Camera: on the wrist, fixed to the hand. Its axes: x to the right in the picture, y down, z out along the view.
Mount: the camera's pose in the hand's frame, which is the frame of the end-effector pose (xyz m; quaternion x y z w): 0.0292 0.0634 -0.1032 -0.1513 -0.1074 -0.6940 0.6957
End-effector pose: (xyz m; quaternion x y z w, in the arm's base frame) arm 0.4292 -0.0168 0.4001 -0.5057 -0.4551 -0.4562 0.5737
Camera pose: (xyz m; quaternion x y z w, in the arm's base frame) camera 0.5028 -0.1168 0.4107 0.1718 0.6601 0.7300 0.0429
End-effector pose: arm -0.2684 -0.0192 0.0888 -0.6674 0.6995 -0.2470 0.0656
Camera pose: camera -0.3720 -0.0216 0.1580 0.9862 -0.0538 0.0398 0.1516
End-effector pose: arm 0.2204 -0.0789 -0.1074 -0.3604 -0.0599 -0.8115 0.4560
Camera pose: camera 0.2059 -0.1798 -0.1790 0.3653 0.2180 0.8514 0.3069
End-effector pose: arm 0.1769 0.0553 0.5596 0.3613 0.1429 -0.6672 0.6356
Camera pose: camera 0.2702 0.0910 0.4852 -0.0156 0.3828 -0.9224 0.0492
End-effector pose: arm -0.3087 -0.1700 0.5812 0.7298 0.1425 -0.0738 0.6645
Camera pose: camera -0.2700 -0.0693 0.6436 0.3004 0.5454 -0.5693 0.5368
